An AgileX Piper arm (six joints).
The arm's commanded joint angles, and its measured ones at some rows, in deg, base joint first. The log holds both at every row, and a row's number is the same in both.
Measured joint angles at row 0:
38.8, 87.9, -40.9, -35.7, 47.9, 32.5
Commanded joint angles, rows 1 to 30:
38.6, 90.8, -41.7, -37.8, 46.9, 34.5
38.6, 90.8, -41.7, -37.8, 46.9, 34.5
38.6, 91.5, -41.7, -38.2, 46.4, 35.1
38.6, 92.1, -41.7, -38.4, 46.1, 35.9
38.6, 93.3, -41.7, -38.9, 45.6, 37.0
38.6, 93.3, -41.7, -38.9, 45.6, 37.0
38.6, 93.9, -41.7, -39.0, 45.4, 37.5
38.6, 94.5, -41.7, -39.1, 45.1, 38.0
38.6, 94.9, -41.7, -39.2, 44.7, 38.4
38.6, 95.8, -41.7, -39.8, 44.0, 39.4
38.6, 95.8, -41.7, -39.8, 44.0, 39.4
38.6, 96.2, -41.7, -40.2, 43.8, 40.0
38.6, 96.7, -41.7, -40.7, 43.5, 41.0
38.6, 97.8, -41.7, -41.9, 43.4, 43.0
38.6, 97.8, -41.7, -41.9, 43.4, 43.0
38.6, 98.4, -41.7, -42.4, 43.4, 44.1
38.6, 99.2, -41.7, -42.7, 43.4, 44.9
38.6, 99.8, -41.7, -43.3, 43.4, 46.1
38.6, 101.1, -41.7, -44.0, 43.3, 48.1
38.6, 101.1, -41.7, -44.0, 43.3, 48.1
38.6, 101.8, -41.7, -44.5, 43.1, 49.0
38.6, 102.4, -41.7, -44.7, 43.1, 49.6
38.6, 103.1, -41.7, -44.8, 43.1, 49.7
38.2, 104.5, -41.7, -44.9, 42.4, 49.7
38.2, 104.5, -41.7, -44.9, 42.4, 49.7
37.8, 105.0, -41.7, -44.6, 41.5, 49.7
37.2, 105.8, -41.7, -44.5, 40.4, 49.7
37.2, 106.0, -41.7, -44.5, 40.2, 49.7
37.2, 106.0, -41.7, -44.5, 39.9, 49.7
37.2, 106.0, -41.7, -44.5, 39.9, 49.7
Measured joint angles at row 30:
37.6, 105.5, -41.4, -43.1, 39.5, 49.0
